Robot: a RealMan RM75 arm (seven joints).
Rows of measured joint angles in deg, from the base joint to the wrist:
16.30 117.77 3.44 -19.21 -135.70 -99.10 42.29
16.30 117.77 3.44 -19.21 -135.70 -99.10 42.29
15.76 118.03 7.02 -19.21 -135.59 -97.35 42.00
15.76 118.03 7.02 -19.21 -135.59 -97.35 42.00
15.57 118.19 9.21 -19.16 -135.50 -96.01 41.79
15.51 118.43 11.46 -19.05 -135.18 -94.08 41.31
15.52 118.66 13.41 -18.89 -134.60 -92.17 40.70
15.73 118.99 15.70 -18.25 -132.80 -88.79 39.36
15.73 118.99 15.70 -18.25 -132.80 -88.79 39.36
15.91 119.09 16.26 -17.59 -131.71 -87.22 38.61
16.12 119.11 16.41 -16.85 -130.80 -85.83 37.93
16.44 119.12 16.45 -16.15 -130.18 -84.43 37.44
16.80 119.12 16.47 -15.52 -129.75 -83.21 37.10
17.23 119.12 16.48 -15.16 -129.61 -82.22 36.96
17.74 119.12 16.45 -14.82 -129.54 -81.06 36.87
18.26 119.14 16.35 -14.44 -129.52 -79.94 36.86
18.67 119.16 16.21 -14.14 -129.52 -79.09 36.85
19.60 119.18 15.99 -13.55 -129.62 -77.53 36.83
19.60 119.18 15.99 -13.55 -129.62 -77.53 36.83
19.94 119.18 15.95 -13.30 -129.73 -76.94 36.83
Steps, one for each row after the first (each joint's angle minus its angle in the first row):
0.00 0.00 0.00 0.00 0.00 0.00 0.00
-0.54 0.26 3.58 0.00 0.11 1.75 -0.29
-0.54 0.26 3.58 0.00 0.11 1.75 -0.29
-0.73 0.42 5.77 0.05 0.20 3.09 -0.50
-0.79 0.66 8.02 0.16 0.52 5.02 -0.98
-0.78 0.89 9.97 0.32 1.10 6.93 -1.59
-0.57 1.22 12.26 0.96 2.90 10.31 -2.93
-0.57 1.22 12.26 0.96 2.90 10.31 -2.93
-0.39 1.32 12.82 1.62 3.99 11.88 -3.68
-0.18 1.34 12.97 2.36 4.90 13.27 -4.36
0.14 1.35 13.01 3.06 5.52 14.67 -4.85
0.50 1.35 13.03 3.69 5.95 15.89 -5.19
0.93 1.35 13.04 4.05 6.09 16.88 -5.33
1.44 1.35 13.01 4.39 6.16 18.04 -5.42
1.96 1.37 12.91 4.77 6.18 19.16 -5.43
2.37 1.39 12.77 5.07 6.18 20.01 -5.44
3.30 1.41 12.55 5.66 6.08 21.57 -5.46
3.30 1.41 12.55 5.66 6.08 21.57 -5.46
3.64 1.41 12.51 5.91 5.97 22.16 -5.46

